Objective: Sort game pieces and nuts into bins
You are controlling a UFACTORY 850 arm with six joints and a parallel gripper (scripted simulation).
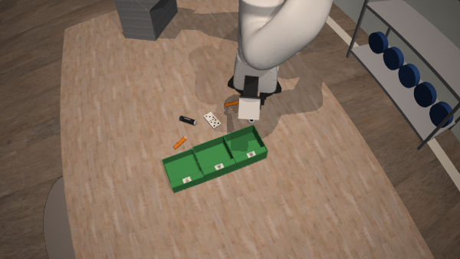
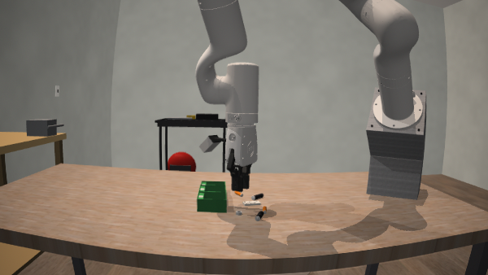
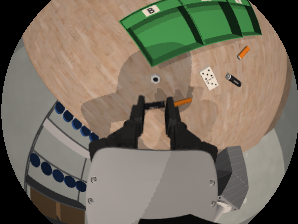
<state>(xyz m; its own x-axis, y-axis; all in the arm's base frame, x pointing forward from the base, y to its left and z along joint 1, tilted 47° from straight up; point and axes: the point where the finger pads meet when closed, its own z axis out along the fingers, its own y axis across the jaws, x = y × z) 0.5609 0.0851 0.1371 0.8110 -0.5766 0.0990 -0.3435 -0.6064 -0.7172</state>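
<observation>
Right now the grey nut is 9 cm below my hand. Also, from my hand: orange battery (2 cm ahead, 20 cm to the right, 9 cm below); then green three-compartment bin row (10 cm ahead, 13 cm to the right, 7 cm below); then white domino (3 cm behind, 10 cm to the right, 9 cm below).
</observation>
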